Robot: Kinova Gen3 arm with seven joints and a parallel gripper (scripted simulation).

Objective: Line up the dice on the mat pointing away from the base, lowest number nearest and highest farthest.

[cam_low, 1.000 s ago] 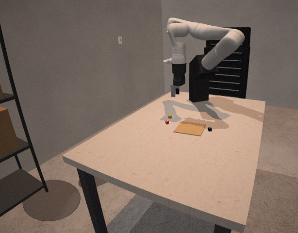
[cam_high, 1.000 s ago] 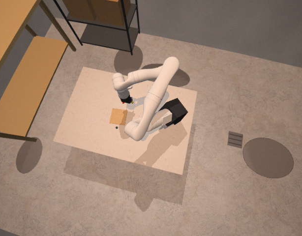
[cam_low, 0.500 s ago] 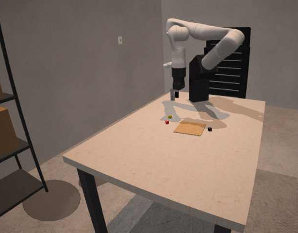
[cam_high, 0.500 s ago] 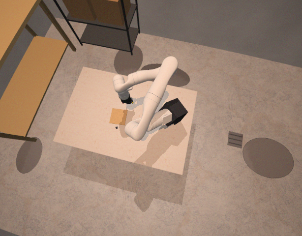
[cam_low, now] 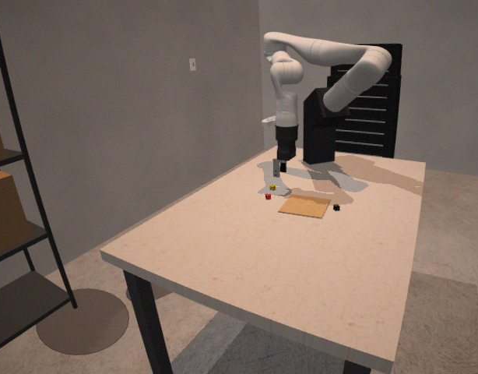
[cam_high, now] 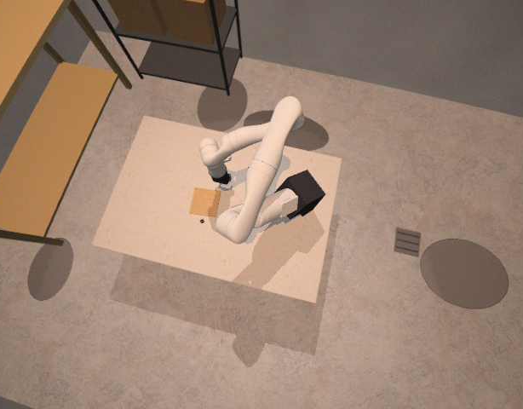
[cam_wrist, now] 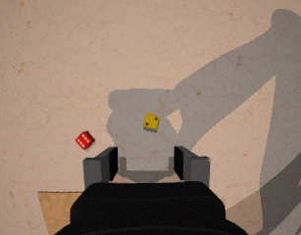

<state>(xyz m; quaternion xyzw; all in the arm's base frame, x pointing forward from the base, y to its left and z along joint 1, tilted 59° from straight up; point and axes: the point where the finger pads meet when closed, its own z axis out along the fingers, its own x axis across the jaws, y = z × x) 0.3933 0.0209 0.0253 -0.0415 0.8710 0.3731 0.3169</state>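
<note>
Right now my hand is 10 mm short of the yellow die, 30 mm to the left of it and 80 mm above it. The rest, counted from my hand: tan mat (30 mm ahead, 150 mm to the left, 80 mm below); black die (30 mm behind, 230 mm to the left, 80 mm below); red die (70 mm ahead, 20 mm to the left, 80 mm below).
</note>
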